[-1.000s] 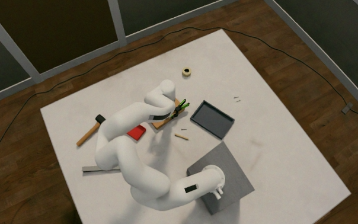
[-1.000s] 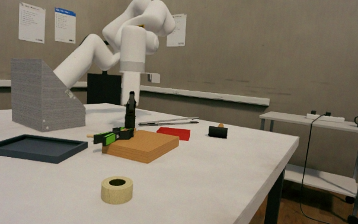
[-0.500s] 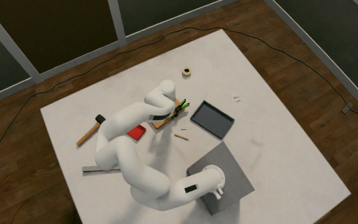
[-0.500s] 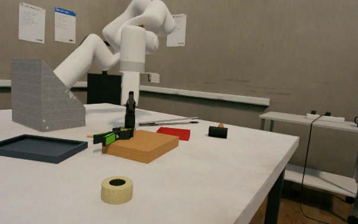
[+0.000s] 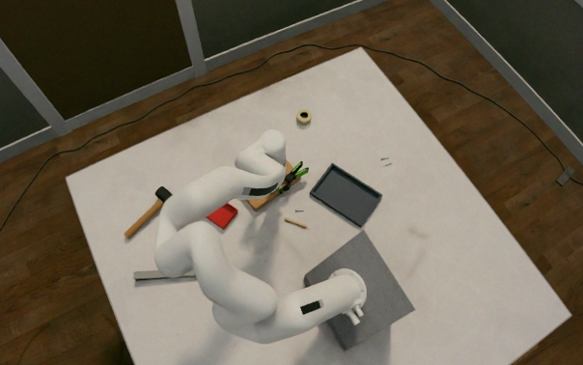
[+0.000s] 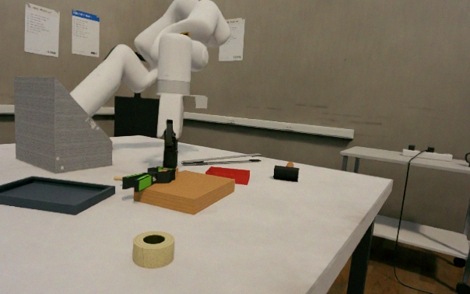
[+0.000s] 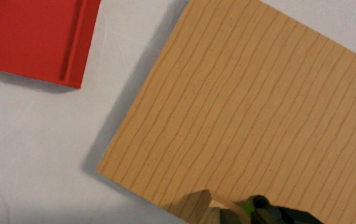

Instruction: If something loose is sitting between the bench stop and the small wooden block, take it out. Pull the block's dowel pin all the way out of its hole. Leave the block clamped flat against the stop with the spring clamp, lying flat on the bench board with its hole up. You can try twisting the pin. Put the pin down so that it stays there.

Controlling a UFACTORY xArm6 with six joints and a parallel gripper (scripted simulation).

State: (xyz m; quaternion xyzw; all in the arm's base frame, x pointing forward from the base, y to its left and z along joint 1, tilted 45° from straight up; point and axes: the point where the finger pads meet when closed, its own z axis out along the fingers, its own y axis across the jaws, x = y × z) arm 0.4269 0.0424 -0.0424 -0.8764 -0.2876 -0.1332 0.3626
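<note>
Right now my hand is 2 cm above the dowel pin. From my hand the other things lie so: loose dowel (13 cm behind, 7 cm below, 1 cm to the right); small wooden block (4 cm below); red tray (20 cm to the left, 7 cm below, 4 cm ahead).
</note>
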